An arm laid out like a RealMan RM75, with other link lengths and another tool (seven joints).
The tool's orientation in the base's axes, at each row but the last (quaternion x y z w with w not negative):
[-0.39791, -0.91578, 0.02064, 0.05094]
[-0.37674, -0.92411, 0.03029, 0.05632]
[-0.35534, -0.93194, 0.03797, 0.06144]
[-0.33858, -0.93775, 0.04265, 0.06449]
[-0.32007, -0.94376, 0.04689, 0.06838]
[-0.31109, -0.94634, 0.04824, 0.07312]
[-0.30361, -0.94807, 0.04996, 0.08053]
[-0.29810, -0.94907, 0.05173, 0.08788]
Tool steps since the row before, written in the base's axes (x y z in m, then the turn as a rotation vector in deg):
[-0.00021, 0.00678, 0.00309, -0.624, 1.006, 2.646]
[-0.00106, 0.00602, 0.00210, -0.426, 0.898, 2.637]
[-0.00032, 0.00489, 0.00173, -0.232, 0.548, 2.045]
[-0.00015, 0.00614, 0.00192, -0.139, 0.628, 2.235]
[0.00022, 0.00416, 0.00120, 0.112, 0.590, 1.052]
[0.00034, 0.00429, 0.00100, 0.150, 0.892, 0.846]
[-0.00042, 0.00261, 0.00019, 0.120, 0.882, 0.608]
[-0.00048, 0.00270, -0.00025, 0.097, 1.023, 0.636]
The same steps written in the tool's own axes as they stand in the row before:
[0.00534, 0.00423, -0.00303, 1.362, 0.026, -2.559]
[0.00514, 0.00336, -0.00203, 1.145, 0.087, -2.574]
[0.00365, 0.00323, -0.00180, 0.716, 0.021, -2.006]
[0.00422, 0.00438, -0.00210, 0.714, 0.118, -2.210]
[0.00249, 0.00326, -0.00140, 0.376, 0.394, -1.082]
[0.00239, 0.00350, -0.00124, 0.504, 0.687, -0.899]
[0.00188, 0.00185, -0.00023, 0.493, 0.696, -0.659]
[0.00191, 0.00198, 0.00022, 0.596, 0.794, -0.689]

